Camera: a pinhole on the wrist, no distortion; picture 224 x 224 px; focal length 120.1 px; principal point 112.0 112.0 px. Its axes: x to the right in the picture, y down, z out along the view. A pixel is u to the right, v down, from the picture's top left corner.
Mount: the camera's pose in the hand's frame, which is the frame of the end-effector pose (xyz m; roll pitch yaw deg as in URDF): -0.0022 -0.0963 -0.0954 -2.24 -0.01 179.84
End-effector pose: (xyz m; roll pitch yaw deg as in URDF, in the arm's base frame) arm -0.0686 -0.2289 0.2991 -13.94 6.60 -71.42
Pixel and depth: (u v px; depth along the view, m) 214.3 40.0 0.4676
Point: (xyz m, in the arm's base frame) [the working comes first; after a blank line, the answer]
In the camera's frame: 0.3983 -0.2803 0.4676

0.0578 0.1923 0.6743
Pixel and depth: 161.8 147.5 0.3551
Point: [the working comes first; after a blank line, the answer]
In the camera's frame: 0.1472 0.1050 0.3551

-0.2442 -0.1673 0.6139
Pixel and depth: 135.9 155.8 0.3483
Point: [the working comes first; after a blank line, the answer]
In the camera's frame: 0.0693 0.1270 0.3483

-0.2416 -0.2478 0.6028
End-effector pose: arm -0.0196 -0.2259 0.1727 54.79 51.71 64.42
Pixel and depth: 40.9 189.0 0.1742
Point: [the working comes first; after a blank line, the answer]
In the camera's frame: -0.1031 0.1117 0.1742

0.1289 -0.3434 0.0114
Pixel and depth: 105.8 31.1 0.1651
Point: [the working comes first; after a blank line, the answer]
In the camera's frame: -0.0085 -0.1112 0.1651

0.0491 -0.2112 0.1981
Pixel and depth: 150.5 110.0 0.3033
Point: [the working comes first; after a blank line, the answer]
In the camera's frame: 0.0972 -0.0051 0.3033

0.1726 -0.3550 0.2729
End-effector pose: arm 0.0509 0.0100 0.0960 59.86 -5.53 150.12
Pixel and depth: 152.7 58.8 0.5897
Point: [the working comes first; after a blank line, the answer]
In the camera's frame: 0.1998 -0.2612 0.5897

0.4376 0.2082 0.4510
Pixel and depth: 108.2 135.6 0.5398
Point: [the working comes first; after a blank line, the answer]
In the camera's frame: -0.0171 0.1061 0.5398

0.2860 0.4430 0.1249
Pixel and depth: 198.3 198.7 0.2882
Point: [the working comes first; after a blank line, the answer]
In the camera's frame: 0.2071 0.2081 0.2882

0.3752 0.1900 -0.1031
